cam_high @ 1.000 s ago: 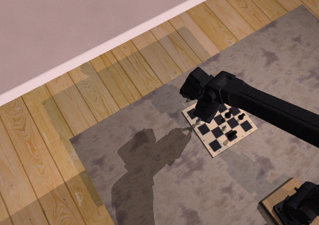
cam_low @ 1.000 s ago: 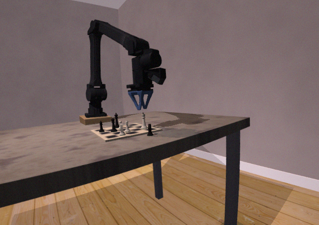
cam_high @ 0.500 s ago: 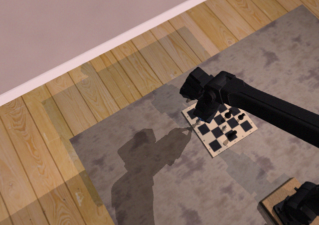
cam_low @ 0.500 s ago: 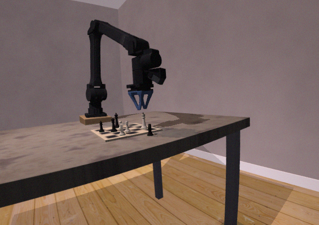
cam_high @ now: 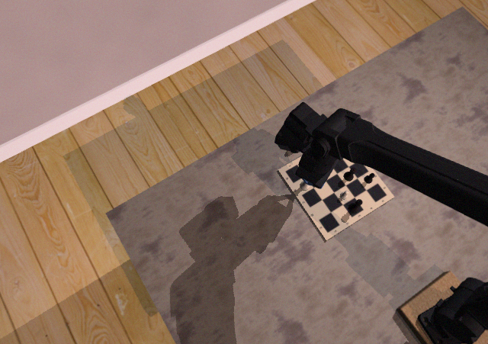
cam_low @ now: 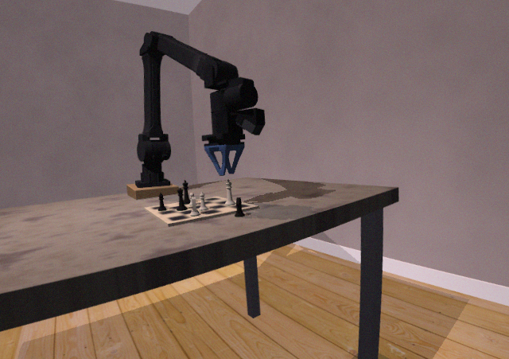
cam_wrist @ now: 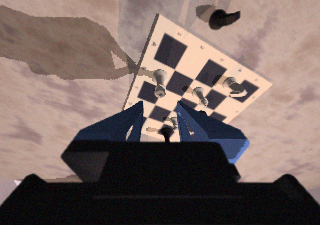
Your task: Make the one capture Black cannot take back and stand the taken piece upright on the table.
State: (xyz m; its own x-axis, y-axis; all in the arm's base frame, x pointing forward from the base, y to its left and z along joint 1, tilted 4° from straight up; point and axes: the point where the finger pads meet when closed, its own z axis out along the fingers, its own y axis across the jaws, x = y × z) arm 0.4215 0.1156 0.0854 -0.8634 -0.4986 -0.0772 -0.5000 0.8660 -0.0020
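My hand is 50 mm above the tall white piece. The rest, counted from my hand: black piece 110 mm to the right, 60 mm below, 30 mm behind; then chessboard 90 mm below, 70 mm to the right, 30 mm behind.
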